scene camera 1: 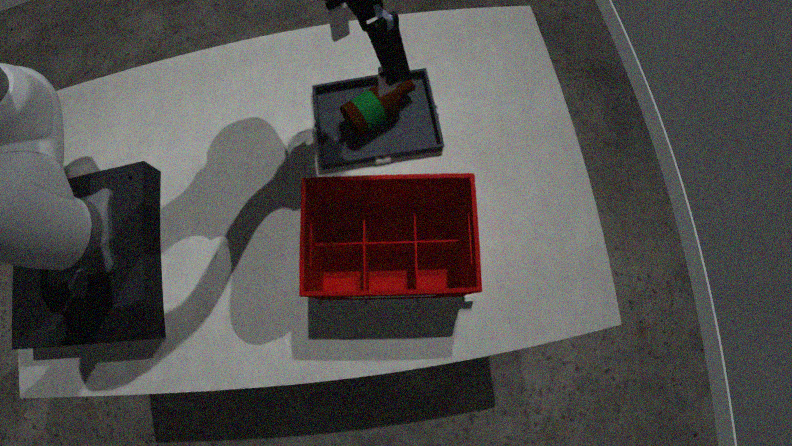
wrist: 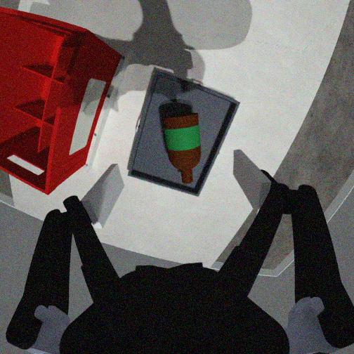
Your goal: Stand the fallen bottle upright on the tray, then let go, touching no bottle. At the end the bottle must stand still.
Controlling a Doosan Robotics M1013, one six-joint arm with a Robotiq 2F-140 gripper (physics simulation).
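Frame: origin at the arm's base, x ahead, y left, z up, level; metres.
Where they show: gripper, fingertip midpoint: (scene camera 1: 363, 62); arm's base, origin of the base link: (scene camera 1: 81, 237).
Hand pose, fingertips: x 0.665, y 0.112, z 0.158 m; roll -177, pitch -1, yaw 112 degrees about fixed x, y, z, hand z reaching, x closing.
Things, the pixels of their centre, and the offset from my fingertips. "*": a spot on its surface instead. Level surfaces: height alone.
- brown bottle with a green band, body centre: (scene camera 1: 381, 102) 0.024 m left, 0.029 m ahead, 0.186 m down
- dark grey tray, surface spot: (scene camera 1: 434, 110) * 0.010 m right, 0.135 m ahead, 0.203 m down
- red box with dividers, surface spot: (scene camera 1: 387, 176) * 0.184 m right, 0.003 m back, 0.053 m down
- white table, its level: 0.228 m down
The brown bottle with a green band (scene camera 1: 370, 109) (wrist: 183, 138) lies on its side on the dark grey tray (scene camera 1: 434, 110) (wrist: 221, 136). In the scene view its base is toward the lower left and its neck toward the upper right. In the wrist view its neck points down toward the gripper. My gripper (scene camera 1: 361, 53) (wrist: 175, 168) is wide open and empty, above the far side of the tray. In the wrist view, gaps show between the bottle and both finger pads. In the scene view one finger partly overlaps the bottle near its neck.
A red box with dividers (scene camera 1: 387, 176) (wrist: 67, 165) stands close to the tray, on its near side in the scene view. The black arm base block (scene camera 1: 135, 221) is at the left of the white table (scene camera 1: 532, 221).
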